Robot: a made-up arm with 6 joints.
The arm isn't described. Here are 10 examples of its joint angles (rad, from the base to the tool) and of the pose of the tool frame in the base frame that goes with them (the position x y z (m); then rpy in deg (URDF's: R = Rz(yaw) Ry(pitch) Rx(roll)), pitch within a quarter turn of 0, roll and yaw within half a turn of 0).
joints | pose
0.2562 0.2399 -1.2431 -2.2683 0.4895 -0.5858 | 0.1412 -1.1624 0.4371 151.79 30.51 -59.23
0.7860 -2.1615 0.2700 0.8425 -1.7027 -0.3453 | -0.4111 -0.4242 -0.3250 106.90 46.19 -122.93
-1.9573 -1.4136 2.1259 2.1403 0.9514 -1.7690 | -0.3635 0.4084 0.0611 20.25 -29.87 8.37
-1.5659 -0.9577 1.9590 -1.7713 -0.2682 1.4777 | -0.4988 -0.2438 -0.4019 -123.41 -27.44 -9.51
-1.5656 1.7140 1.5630 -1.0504 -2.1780 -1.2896 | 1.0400 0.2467 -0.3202 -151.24 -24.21 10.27
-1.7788 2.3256 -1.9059 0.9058 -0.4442 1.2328 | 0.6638 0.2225 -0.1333 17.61 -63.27 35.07
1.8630 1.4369 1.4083 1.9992 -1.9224 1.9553 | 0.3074 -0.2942 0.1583 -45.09 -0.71 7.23
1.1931 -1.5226 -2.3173 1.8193 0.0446 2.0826 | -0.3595 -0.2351 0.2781 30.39 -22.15 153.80
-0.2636 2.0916 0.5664 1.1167 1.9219 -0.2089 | 0.4773 -0.6532 -0.3345 -61.29 -11.21 -100.20
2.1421 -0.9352 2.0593 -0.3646 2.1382 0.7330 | 0.1020 0.1537 1.1719 118.43 13.42 -54.57
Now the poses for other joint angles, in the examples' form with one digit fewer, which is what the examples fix.
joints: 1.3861 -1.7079 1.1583 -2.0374 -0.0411 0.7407
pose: -0.624 0.142 0.450 89.8 -46.1 39.4
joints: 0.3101 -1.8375 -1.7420 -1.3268 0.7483 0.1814
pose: -0.400 0.388 0.159 67.2 49.7 37.3
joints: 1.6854 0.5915 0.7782 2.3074 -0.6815 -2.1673
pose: 0.224 0.114 0.693 161.9 -8.6 162.6
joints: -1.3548 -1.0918 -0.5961 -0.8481 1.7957 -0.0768
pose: -0.720 0.096 0.250 75.0 -43.7 71.2
